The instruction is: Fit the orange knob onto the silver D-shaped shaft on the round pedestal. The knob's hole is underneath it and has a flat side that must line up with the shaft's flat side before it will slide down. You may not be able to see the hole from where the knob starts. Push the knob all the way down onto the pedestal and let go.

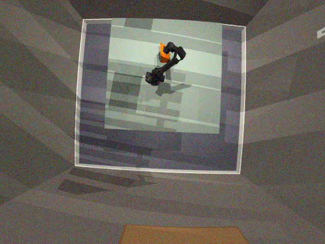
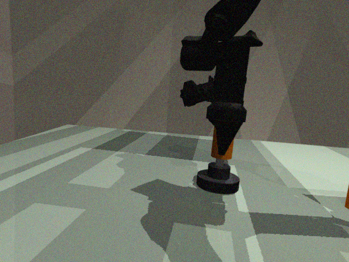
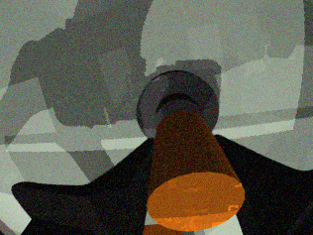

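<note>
Now: the orange knob 40 mm above my gripper tip. Round my gripper tip: round pedestal 40 mm below.
</note>
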